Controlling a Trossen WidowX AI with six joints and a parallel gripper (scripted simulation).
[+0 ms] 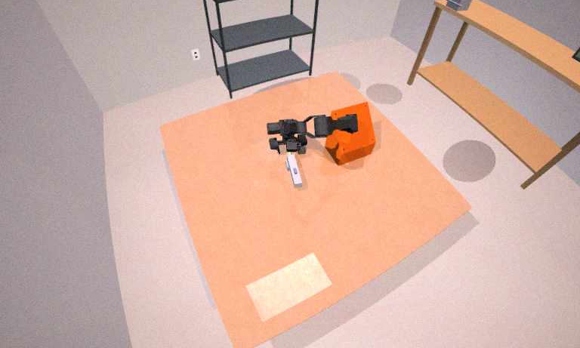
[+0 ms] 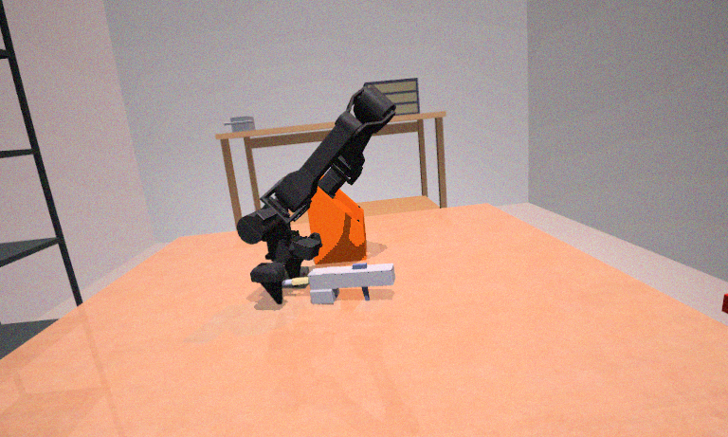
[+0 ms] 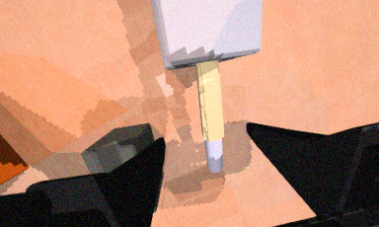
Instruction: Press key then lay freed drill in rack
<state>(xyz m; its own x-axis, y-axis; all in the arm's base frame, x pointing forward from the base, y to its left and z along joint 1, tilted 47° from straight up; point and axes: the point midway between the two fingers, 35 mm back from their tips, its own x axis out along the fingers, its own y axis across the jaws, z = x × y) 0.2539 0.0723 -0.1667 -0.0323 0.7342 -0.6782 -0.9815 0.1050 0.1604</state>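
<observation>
Right now my gripper tip is 1 cm short of the drill, 5 cm to the right of it and 4 cm below it. The rest, counted from my gripper tip: rack: 8 cm behind, 1 cm above; then blue key: 3 cm ahead, 17 cm to the left, 4 cm above.
</observation>
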